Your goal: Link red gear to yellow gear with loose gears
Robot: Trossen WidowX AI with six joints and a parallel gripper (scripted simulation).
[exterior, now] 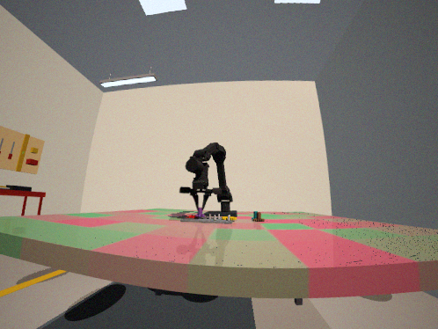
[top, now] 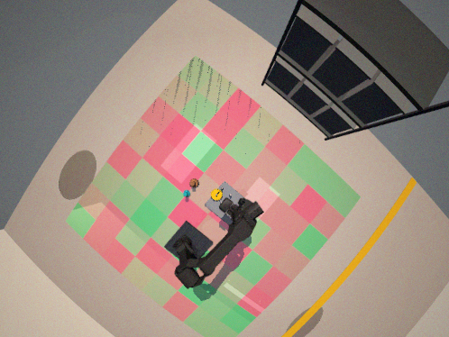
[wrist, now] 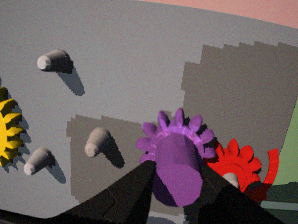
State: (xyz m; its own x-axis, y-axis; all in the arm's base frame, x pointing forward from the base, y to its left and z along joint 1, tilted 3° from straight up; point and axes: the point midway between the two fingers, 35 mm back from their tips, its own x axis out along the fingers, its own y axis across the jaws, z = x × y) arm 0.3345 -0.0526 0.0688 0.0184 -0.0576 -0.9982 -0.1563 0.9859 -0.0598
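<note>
Now: gripper tip 10 mm above the purple gear. The rest, counted from my gripper tip: red arrow (60 mm to the right, 40 mm below, 10 mm behind); yellow gear (130 mm to the left, 30 mm below, 30 mm behind); red gear (40 mm to the right, 30 mm below, 10 mm behind).
</note>
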